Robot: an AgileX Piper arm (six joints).
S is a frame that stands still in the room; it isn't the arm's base.
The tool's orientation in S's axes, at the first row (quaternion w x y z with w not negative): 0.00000, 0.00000, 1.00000, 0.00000
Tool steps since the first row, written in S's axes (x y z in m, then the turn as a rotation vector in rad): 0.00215, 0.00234, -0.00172, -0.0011, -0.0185, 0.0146; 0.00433, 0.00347, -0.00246, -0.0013, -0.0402, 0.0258; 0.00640, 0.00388, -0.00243, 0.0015, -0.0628, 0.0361; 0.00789, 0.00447, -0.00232, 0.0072, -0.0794, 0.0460
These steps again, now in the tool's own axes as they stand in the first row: -0.00215, 0.00234, 0.00172, 0.0011, -0.0185, -0.0146; -0.00433, 0.00347, 0.00246, 0.0013, -0.0402, -0.0258; -0.00640, 0.00388, 0.00243, -0.0015, -0.0628, -0.0361; -0.00789, 0.00447, 0.00232, -0.0072, -0.0794, -0.0460
